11 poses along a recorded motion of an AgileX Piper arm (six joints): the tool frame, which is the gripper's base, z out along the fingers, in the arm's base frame.
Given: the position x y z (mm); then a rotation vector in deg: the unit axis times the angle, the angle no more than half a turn.
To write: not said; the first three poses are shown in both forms.
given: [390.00, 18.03, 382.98, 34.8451, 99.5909, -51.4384]
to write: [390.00, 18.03, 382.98, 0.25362, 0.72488, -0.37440, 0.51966]
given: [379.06, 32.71, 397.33, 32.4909, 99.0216, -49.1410]
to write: [379.06, 32.71, 397.33, 0.23812, 0.72571, -0.36014, 0.53568]
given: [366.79, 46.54, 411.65, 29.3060, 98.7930, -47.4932]
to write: [366.79, 46.54, 411.65, 0.21595, 0.72800, -0.34997, 0.54854]
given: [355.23, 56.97, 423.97, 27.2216, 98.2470, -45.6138]
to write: [355.23, 56.97, 423.97, 0.20169, 0.72793, -0.33796, 0.56145]
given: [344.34, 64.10, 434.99, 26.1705, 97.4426, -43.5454]
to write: [344.34, 64.10, 434.99, 0.19495, 0.72587, -0.32438, 0.57435]
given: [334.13, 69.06, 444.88, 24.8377, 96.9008, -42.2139]
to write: [334.13, 69.06, 444.88, 0.18574, 0.72465, -0.31569, 0.58371]
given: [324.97, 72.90, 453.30, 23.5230, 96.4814, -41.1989]
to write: [324.97, 72.90, 453.30, 0.17646, 0.72375, -0.30905, 0.59121]
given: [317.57, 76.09, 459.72, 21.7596, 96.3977, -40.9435]
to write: [317.57, 76.09, 459.72, 0.16349, 0.72427, -0.30762, 0.59504]
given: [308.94, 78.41, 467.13, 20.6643, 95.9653, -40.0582]
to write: [308.94, 78.41, 467.13, 0.15568, 0.72298, -0.30179, 0.60165]
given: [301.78, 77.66, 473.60, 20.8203, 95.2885, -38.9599]
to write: [301.78, 77.66, 473.60, 0.15730, 0.71992, -0.29435, 0.60856]
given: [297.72, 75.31, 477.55, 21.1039, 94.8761, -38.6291]
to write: [297.72, 75.31, 477.55, 0.15964, 0.71769, -0.29221, 0.61160]
